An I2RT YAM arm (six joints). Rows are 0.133 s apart.
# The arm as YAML. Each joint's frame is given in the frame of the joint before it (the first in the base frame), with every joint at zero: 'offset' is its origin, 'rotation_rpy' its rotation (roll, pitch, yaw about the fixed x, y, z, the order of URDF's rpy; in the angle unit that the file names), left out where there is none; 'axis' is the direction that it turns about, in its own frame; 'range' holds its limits. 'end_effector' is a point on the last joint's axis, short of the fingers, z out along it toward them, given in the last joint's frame.
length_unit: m
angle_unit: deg
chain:
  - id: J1
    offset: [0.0, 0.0, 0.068]
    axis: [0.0, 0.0, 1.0]
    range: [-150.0, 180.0]
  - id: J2
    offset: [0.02, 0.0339, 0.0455]
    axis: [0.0, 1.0, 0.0]
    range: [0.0, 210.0]
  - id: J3
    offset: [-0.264, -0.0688, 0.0]
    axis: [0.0, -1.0, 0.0]
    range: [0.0, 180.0]
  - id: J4
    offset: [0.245, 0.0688, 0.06]
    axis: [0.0, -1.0, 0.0]
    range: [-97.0, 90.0]
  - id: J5
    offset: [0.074, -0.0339, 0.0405]
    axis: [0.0, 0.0, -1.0]
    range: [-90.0, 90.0]
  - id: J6
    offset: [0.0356, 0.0, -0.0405]
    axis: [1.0, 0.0, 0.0]
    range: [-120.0, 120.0]
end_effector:
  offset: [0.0, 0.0, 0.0]
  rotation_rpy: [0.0, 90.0, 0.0]
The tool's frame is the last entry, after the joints.
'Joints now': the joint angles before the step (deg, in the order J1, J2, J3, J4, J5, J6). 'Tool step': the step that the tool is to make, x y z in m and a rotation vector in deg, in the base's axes. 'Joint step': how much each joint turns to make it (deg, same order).
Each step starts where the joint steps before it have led.
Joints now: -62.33, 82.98, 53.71, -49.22, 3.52, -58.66
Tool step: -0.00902, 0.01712, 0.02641, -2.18, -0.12, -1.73
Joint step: 0.19, -6.48, 0.70, -5.31, 1.30, 1.68
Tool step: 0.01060, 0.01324, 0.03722, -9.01, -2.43, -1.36
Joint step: 4.57, -5.51, 3.42, -0.49, 4.10, 4.94
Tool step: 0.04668, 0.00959, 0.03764, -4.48, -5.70, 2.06
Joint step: 10.66, 2.83, 9.46, -1.07, 1.97, 8.66
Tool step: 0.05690, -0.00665, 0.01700, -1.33, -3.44, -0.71
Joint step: 7.59, 9.62, 11.10, 0.22, 2.71, 8.15
